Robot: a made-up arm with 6 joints. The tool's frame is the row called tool. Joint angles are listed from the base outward.
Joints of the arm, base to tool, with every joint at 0 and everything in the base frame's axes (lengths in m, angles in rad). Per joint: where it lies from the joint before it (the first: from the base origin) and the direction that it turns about. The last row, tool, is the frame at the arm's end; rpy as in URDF.
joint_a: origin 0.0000 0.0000 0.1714 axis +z
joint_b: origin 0.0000 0.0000 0.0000 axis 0 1 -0.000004
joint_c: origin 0.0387 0.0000 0.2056 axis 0 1 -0.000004
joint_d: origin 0.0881 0.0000 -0.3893 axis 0 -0.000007 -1
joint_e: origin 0.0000 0.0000 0.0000 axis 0 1 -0.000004
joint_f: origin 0.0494 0.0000 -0.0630 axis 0 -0.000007 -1
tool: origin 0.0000 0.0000 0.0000 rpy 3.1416 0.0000 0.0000
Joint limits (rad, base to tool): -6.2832..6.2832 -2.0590..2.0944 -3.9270..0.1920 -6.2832..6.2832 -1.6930..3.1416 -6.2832..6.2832
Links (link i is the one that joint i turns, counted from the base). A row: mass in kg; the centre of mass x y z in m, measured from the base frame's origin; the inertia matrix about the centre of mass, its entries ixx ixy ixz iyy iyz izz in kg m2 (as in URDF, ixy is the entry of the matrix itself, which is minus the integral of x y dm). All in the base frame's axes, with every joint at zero. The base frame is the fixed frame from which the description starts. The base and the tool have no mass.
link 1: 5.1; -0.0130 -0.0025 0.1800; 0.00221 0 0 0.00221 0 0.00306
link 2: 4.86; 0.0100 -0.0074 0.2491; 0.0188 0 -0.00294 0.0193 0 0.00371
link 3: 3.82; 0.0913 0.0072 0.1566; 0.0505 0 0.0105 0.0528 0 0.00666
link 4: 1.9; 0.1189 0.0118 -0.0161; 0.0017 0 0 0.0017 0 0.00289
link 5: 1.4; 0.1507 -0.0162 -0.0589; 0.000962 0 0.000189 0.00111 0 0.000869
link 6: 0.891; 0.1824 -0.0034 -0.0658; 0.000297 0 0 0.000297 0 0.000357
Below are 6 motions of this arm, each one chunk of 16 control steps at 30 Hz.
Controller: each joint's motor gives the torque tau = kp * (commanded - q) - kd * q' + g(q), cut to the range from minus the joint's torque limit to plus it. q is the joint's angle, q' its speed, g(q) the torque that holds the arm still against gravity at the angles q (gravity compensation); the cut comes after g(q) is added. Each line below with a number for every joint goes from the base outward.
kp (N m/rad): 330 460 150 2.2 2.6 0.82
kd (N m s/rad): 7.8 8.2 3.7 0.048 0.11 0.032
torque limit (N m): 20 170 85 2 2.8 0.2
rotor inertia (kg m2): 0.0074 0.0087 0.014 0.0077 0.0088 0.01
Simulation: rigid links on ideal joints. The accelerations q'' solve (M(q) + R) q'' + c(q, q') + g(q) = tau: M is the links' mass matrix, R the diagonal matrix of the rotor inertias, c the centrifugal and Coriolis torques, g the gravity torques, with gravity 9.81 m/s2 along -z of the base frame. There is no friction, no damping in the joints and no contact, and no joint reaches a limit. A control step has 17 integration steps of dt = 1/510 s. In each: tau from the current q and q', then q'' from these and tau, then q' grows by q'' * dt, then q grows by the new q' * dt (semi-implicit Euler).
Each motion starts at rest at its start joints. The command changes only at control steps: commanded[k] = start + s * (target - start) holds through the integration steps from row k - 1 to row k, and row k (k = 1, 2, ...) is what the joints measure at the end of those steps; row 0 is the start. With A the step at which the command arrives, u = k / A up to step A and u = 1 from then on. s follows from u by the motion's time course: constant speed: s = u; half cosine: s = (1 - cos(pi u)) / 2; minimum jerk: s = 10 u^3 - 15 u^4 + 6 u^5; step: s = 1 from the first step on.
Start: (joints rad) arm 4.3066 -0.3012 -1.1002 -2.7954 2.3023 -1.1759
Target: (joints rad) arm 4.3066 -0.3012 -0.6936 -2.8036 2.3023 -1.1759
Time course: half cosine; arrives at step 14
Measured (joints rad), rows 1 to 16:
1: 4.3066 -0.3019 -1.0991 -2.7960 2.3017 -1.1758
2: 4.3065 -0.3044 -1.0945 -2.7986 2.3002 -1.1756
3: 4.3062 -0.3088 -1.0843 -2.8050 2.2997 -1.1750
4: 4.3059 -0.3138 -1.0672 -2.8161 2.3037 -1.1739
5: 4.3057 -0.3180 -1.0424 -2.8319 2.3141 -1.1724
6: 4.3056 -0.3204 -1.0092 -2.8512 2.3299 -1.1703
7: 4.3058 -0.3202 -0.9673 -2.8717 2.3475 -1.1679
8: 4.3064 -0.3172 -0.9177 -2.8904 2.3614 -1.1652
9: 4.3072 -0.3115 -0.8620 -2.9041 2.3656 -1.1625
10: 4.3081 -0.3040 -0.8030 -2.9100 2.3558 -1.1599
11: 4.3088 -0.2958 -0.7441 -2.9056 2.3301 -1.1579
12: 4.3093 -0.2880 -0.6896 -2.8892 2.2898 -1.1566
13: 4.3094 -0.2816 -0.6441 -2.8596 2.2391 -1.1566
14: 4.3092 -0.2770 -0.6119 -2.8159 2.1837 -1.1582
15: 4.3087 -0.2747 -0.5956 -2.7589 2.1294 -1.1616
16: 4.3078 -0.2754 -0.5952 -2.6923 2.0819 -1.1668

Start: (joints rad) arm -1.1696 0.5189 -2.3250 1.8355 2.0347 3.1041
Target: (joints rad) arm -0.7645 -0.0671 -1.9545 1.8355 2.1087 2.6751
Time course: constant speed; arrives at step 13
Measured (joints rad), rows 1 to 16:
1: -1.1659 0.4906 -2.2833 1.8424 2.0175 3.1028
2: -1.1532 0.4535 -2.2352 1.8408 1.9884 3.0970
3: -1.1287 0.4141 -2.1937 1.8241 1.9510 3.0845
4: -1.0920 0.3719 -2.1591 1.7910 1.9088 3.0643
5: -1.0453 0.3267 -2.1307 1.7431 1.8692 3.0363
6: -0.9932 0.2788 -2.1078 1.6859 1.8430 3.0009
7: -0.9412 0.2288 -2.0887 1.6305 1.8414 2.9591
8: -0.8950 0.1771 -2.0721 1.5911 1.8703 2.9126
9: -0.8583 0.1247 -2.0567 1.5805 1.9267 2.8630
10: -0.8319 0.0722 -2.0415 1.6053 1.9990 2.8121
11: -0.8129 0.0205 -2.0257 1.6646 2.0717 2.7618
12: -0.7953 -0.0301 -2.0083 1.7521 2.1317 2.7138
13: -0.7730 -0.0791 -1.9885 1.8582 2.1719 2.6694
14: -0.7512 -0.0993 -2.0040 1.9603 2.2165 2.6306
15: -0.7418 -0.1057 -2.0285 2.0573 2.2515 2.6006
16: -0.7468 -0.1106 -2.0414 2.1453 2.2676 2.5815

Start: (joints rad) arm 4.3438 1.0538 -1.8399 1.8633 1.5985 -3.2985
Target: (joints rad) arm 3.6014 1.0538 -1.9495 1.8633 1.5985 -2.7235
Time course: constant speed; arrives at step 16
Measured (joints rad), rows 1 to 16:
1: 4.3392 1.0553 -1.8424 1.8541 1.6090 -3.2972
2: 4.3246 1.0571 -1.8466 1.8290 1.6357 -3.2921
3: 4.2985 1.0582 -1.8514 1.7910 1.6721 -3.2812
4: 4.2613 1.0586 -1.8575 1.7483 1.7083 -3.2630
5: 4.2131 1.0585 -1.8651 1.7099 1.7360 -3.2368
6: 4.1545 1.0581 -1.8745 1.6844 1.7492 -3.2023
7: 4.0863 1.0574 -1.8853 1.6791 1.7441 -3.1599
8: 4.0122 1.0562 -1.8972 1.7001 1.7166 -3.1104
9: 3.9378 1.0544 -1.9093 1.7511 1.6646 -3.0552
10: 3.8680 1.0521 -1.9212 1.8310 1.5927 -2.9959
11: 3.8060 1.0497 -1.9326 1.9338 1.5118 -2.9342
12: 3.7526 1.0475 -1.9432 2.0475 1.4362 -2.8718
13: 3.7070 1.0457 -1.9526 2.1543 1.3811 -2.8105
14: 3.6672 1.0446 -1.9604 2.2346 1.3580 -2.7521
15: 3.6309 1.0444 -1.9667 2.2720 1.3713 -2.6984
16: 3.5957 1.0451 -1.9715 2.2587 1.4167 -2.6509

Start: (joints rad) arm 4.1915 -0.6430 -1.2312 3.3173 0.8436 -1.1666
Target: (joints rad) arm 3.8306 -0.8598 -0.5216 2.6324 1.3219 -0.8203
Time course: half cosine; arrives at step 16
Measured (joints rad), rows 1 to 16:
1: 4.1903 -0.6448 -1.2288 3.3154 0.8453 -1.1661
2: 4.1847 -0.6518 -1.2191 3.3064 0.8532 -1.1638
3: 4.1717 -0.6653 -1.1988 3.2847 0.8728 -1.1584
4: 4.1501 -0.6835 -1.1679 3.2474 0.9092 -1.1490
5: 4.1215 -0.7041 -1.1269 3.1955 0.9658 -1.1356
6: 4.0883 -0.7252 -1.0762 3.1329 1.0417 -1.1181
7: 4.0531 -0.7461 -1.0160 3.0654 1.1305 -1.0969
8: 4.0174 -0.7660 -0.9476 2.9980 1.2214 -1.0719
9: 3.9823 -0.7844 -0.8728 2.9335 1.3022 -1.0428
10: 3.9483 -0.8005 -0.7943 2.8724 1.3616 -1.0096
11: 3.9162 -0.8140 -0.7153 2.8141 1.3913 -0.9726
12: 3.8870 -0.8247 -0.6392 2.7581 1.3870 -0.9324
13: 3.8621 -0.8326 -0.5696 2.7043 1.3489 -0.8903
14: 3.8427 -0.8378 -0.5104 2.6525 1.2812 -0.8478
15: 3.8300 -0.8401 -0.4647 2.6030 1.1919 -0.8066
16: 3.8245 -0.8393 -0.4355 2.5572 1.0910 -0.7688

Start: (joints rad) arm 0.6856 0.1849 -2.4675 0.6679 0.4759 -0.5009
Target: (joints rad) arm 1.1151 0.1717 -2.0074 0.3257 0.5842 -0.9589
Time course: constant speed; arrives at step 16
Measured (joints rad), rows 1 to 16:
1: 0.6927 0.1782 -2.4551 0.6658 0.4585 -0.5016
2: 0.7132 0.1714 -2.4382 0.6589 0.4169 -0.5044
3: 0.7447 0.1666 -2.4186 0.6449 0.3633 -0.5115
4: 0.7807 0.1636 -2.3955 0.6218 0.3170 -0.5250
5: 0.8150 0.1622 -2.3689 0.5885 0.2928 -0.5463
6: 0.8449 0.1624 -2.3391 0.5470 0.2949 -0.5754
7: 0.8709 0.1640 -2.3065 0.5019 0.3193 -0.6117
8: 0.8947 0.1667 -2.2714 0.4596 0.3583 -0.6538
9: 0.9183 0.1704 -2.2344 0.4252 0.4045 -0.6997
10: 0.9428 0.1746 -2.1961 0.4016 0.4530 -0.7472
11: 0.9686 0.1789 -2.1572 0.3888 0.5010 -0.7944
12: 0.9956 0.1829 -2.1185 0.3839 0.5471 -0.8394
13: 1.0235 0.1862 -2.0809 0.3829 0.5908 -0.8809
14: 1.0520 0.1884 -2.0451 0.3812 0.6311 -0.9181
15: 1.0806 0.1894 -2.0116 0.3749 0.6670 -0.9508
16: 1.1091 0.1890 -1.9807 0.3617 0.6968 -0.9791

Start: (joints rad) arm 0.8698 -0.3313 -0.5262 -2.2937 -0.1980 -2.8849
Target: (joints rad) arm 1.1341 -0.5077 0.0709 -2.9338 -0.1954 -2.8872
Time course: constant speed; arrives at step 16
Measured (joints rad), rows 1 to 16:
1: 0.8746 -0.3420 -0.5163 -2.2969 -0.1795 -2.8853
2: 0.8882 -0.3608 -0.4955 -2.3071 -0.1420 -2.8867
3: 0.9086 -0.3766 -0.4694 -2.3238 -0.1026 -2.8894
4: 0.9314 -0.3873 -0.4383 -2.3447 -0.0725 -2.8937
5: 0.9527 -0.3960 -0.4001 -2.3692 -0.0567 -2.8993
6: 0.9707 -0.4044 -0.3548 -2.3998 -0.0565 -2.9054
7: 0.9859 -0.4124 -0.3045 -2.4401 -0.0696 -2.9109
8: 1.0006 -0.4200 -0.2515 -2.4932 -0.0918 -2.9146
9: 1.0164 -0.4279 -0.1981 -2.5594 -0.1202 -2.9156
10: 1.0334 -0.4367 -0.1464 -2.6354 -0.1537 -2.9136
11: 1.0508 -0.4464 -0.0983 -2.7153 -0.1918 -2.9087
12: 1.0675 -0.4570 -0.0547 -2.7931 -0.2316 -2.9014
13: 1.0834 -0.4683 -0.0160 -2.8638 -0.2680 -2.8927
14: 1.0992 -0.4803 0.0182 -2.9242 -0.2958 -2.8833
15: 1.1152 -0.4927 0.0488 -2.9728 -0.3108 -2.8744
16: 1.1315 -0.5053 0.0772 -3.0094 -0.3109 -2.8667

